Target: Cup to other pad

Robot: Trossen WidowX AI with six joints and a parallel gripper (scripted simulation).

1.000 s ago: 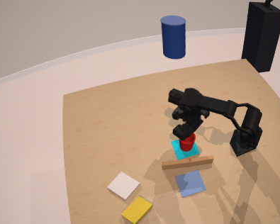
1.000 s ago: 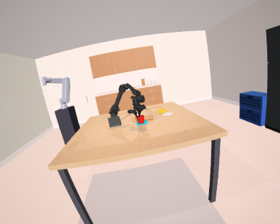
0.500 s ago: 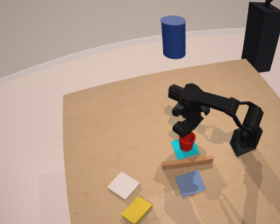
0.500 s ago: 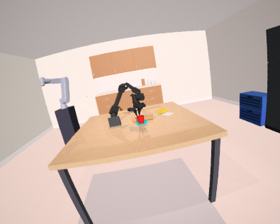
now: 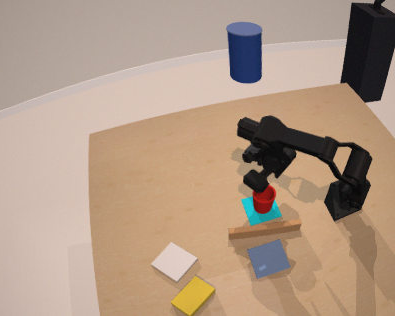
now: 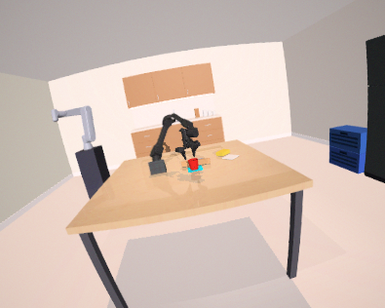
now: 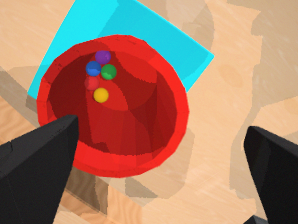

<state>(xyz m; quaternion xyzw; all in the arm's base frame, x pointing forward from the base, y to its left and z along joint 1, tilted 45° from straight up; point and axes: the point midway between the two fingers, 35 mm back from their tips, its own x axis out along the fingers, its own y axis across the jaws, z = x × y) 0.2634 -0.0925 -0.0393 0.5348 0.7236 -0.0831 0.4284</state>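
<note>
Now: gripper tip 5 cm above the red cup, 2 cm short of it and 1 cm to the right of it. Also, from my gripper tip: cyan pad: 10 cm below, 2 cm to the left, 2 cm ahead; wooden bar: 11 cm to the left, 8 cm below, 4 cm ahead; pale blue pad: 21 cm to the left, 10 cm below, 5 cm ahead.
</note>
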